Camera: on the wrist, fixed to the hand. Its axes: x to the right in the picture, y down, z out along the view.
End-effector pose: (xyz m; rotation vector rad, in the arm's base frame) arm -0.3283 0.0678 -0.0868 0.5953 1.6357 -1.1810
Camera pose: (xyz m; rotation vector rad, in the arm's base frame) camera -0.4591 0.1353 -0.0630 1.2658 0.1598 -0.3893
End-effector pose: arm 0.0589 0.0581 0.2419 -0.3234 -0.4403 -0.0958
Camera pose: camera 0.1090 -0.0653 0.1747 -0.2004 -0.6578 1.5757
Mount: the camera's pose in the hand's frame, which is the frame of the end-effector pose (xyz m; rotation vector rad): 0.0187 -0.0893 -0.1180 0.4141 -0.5674 1.5125
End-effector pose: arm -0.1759 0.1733 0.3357 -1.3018 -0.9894 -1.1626
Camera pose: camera -0.2705 0.0614 0.3637 -1.5037 -0.3076 0.5534
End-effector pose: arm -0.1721 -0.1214 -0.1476 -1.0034 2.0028 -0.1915
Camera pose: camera -0.2151 -0.2205 -0.0448 0.7574 1.5815 0.4422
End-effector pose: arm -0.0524 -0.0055 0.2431 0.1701 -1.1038 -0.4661
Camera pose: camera 0.0345 -0.1047 0.1734 -0.4694 -1.5354 1.1350
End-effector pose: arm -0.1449 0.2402 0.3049 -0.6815 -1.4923 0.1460
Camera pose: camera -0.0598 0.1388 0.3736 -1.3502 -1.0666 1.8537
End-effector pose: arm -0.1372 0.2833 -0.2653 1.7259 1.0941 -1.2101
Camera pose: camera -0.1792 0.4263 -0.2599 1.6306 -0.8197 -0.7442
